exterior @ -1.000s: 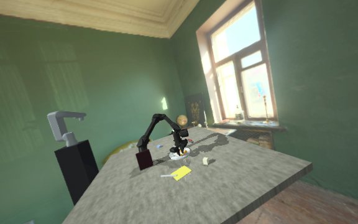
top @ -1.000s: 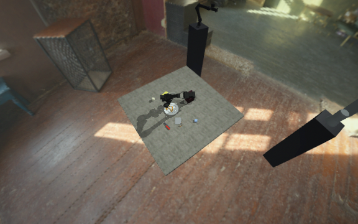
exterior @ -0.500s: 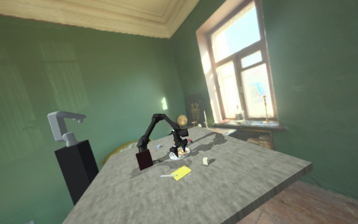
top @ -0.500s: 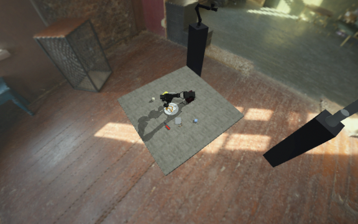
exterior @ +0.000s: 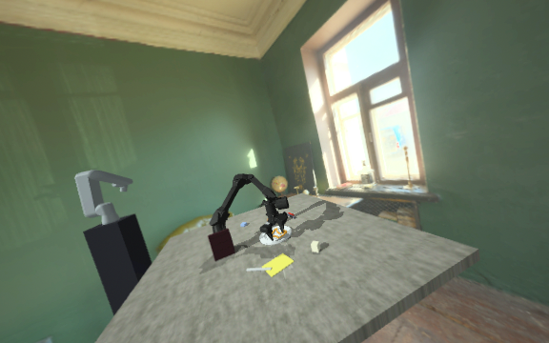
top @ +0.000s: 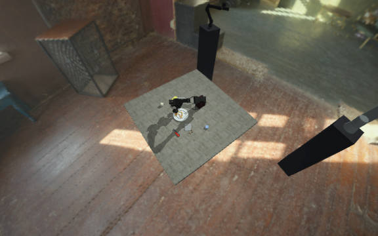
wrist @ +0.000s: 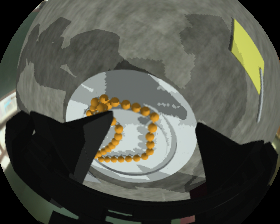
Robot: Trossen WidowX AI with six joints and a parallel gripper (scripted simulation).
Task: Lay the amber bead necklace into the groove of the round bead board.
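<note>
Right now my gripper tip is 60 mm to the right of the board and 20 mm above it. Round my gripper tip: white stick 140 mm behind, 190 mm to the right, 20 mm below; then small white cube 140 mm ahead, 200 mm to the right; then yellow card 50 mm behind, 200 mm to the right, 20 mm below.
</note>
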